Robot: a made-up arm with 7 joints.
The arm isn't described. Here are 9 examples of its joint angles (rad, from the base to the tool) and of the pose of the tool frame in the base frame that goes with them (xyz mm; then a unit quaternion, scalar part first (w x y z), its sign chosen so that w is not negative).
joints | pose
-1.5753 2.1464 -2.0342 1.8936 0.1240 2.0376 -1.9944 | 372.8 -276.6 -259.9 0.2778 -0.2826 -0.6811 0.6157
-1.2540 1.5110 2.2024 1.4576 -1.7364 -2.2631 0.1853 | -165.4 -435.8 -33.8 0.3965 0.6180 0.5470 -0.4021
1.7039 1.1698 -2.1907 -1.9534 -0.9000 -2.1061 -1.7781 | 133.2 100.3 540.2 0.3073 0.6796 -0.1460 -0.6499
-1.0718 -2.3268 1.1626 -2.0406 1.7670 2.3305 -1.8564 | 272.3 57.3 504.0 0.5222 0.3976 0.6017 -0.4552
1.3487 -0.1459 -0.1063 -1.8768 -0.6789 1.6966 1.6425 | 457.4 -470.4 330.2 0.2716 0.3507 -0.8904 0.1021
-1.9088 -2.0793 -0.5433 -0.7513 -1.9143 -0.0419 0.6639 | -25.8 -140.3 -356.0 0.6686 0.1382 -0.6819 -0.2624
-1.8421 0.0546 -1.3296 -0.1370 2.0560 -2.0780 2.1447 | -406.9 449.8 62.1 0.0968 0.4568 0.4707 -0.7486
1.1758 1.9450 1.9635 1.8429 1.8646 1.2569 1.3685 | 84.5 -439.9 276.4 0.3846 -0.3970 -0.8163 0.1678
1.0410 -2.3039 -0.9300 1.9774 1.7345 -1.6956 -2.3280 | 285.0 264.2 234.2 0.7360 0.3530 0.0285 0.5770
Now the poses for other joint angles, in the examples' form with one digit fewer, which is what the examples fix.
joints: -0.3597 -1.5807 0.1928 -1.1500 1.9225 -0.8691 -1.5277
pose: 327 227 454 0.579 0.670 -0.429 -0.176
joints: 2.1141 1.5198 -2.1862 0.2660 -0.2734 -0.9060 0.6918
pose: 460 -176 868 0.881 -0.194 0.416 0.117
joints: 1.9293 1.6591 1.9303 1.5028 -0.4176 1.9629 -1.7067
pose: 177 432 289 0.833 -0.199 0.376 -0.353
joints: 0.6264 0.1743 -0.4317 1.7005 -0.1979 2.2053 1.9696
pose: -640 -57 907 0.637 -0.698 0.168 -0.280
